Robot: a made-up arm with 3 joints. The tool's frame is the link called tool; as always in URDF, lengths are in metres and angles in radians.
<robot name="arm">
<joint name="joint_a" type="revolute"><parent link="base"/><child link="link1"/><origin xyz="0.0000 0.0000 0.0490" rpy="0.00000 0.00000 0.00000"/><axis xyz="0 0 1"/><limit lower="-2.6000" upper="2.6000"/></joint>
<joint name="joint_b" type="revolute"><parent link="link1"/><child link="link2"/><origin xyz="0.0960 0.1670 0.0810" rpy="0.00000 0.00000 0.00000"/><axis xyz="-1 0 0"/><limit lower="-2.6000" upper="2.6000"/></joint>
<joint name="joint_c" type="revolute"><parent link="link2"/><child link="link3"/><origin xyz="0.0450 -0.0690 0.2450" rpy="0.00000 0.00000 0.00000"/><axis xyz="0 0 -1"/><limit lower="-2.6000" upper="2.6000"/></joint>
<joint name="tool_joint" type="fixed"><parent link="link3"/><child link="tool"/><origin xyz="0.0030 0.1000 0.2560" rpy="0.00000 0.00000 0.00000"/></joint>
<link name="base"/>
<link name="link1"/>
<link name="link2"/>
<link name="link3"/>
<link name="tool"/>
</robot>
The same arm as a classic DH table. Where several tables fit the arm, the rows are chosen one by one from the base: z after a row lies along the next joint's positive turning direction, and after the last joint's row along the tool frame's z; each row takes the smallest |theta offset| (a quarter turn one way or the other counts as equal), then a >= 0, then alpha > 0; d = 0 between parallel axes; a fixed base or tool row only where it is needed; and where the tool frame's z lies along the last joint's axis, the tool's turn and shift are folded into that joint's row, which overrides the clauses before.
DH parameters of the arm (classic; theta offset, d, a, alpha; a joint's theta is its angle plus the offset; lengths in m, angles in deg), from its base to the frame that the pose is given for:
joint_a: 90 0.13 0.167 -90
joint_b: 0 -0.141 -0.069 -90
joint_c: 1.72 0 0.1 180
tool (fixed): -88.28 0.501 0 0
Joint limits (deg, base to tool): -148.97..148.97 -148.97..148.97 -148.97..148.97

